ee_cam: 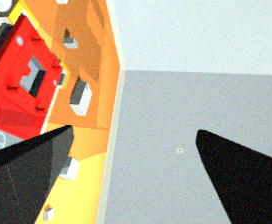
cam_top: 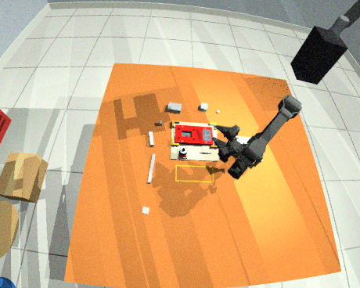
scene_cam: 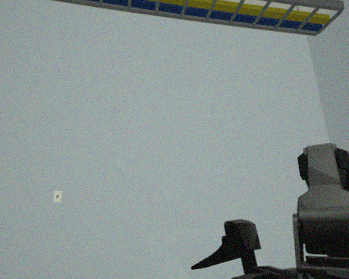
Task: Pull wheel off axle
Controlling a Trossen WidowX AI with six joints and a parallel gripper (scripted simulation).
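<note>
The wheel is 120 mm ahead of my gripper tip, 40 mm to the left of it and 150 mm below it.
</note>
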